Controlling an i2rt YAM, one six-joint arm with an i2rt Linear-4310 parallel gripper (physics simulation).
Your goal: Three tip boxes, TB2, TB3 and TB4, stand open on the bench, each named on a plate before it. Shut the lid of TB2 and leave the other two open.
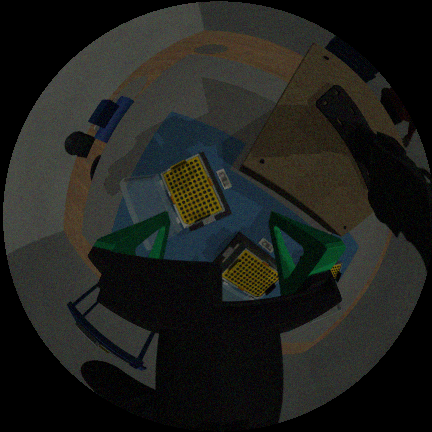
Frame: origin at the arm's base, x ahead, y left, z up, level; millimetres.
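Where they show: gripper, fingertip midpoint: (pixel 218 216); arm's base, origin of the base link: (pixel 361 142).
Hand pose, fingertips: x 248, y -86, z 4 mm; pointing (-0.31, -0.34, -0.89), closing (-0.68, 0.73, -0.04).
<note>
Each offset is from my fingertips to the centre of the thing. "pt": to the spot under its first point. Level surfaces: height alone.
My gripper (pixel 218 216) is open and empty, its green fingers wide apart above the blue mat. The large box at centre left, apparently TB3 {dy -62, dx +20, dz -133 mm} (pixel 194 191), holds a yellow tip rack; its clear lid {pt dy -112, dx +80, dz -92 mm} (pixel 142 197) lies open to the left, partly behind the left finger. Its name plate {pt dy -36, dx -42, dz -195 mm} (pixel 223 178) is blurred. The middle box, apparently TB2 {dy +153, dx +66, dz -133 mm} (pixel 250 272), is below and right of the fingertips' midpoint, beside the right finger. Part of its clear lid (pixel 234 292) shows open at its lower side, cut off by the gripper body. Its plate {pt dy +147, dx +1, dz -195 mm} (pixel 266 245) is small. The third box, presumably TB4 {dy +343, dx -55, dz -133 mm} (pixel 336 271), is mostly hidden behind the right finger.
A brown board-like block (pixel 305 140) stands at the upper right of the blue mat {dz -197 mm} (pixel 172 130), with a black arm-like part (pixel 345 112) over it. Blue objects (pixel 114 119) are at the left table edge. A blue frame (pixel 107 345) is at the lower left.
</note>
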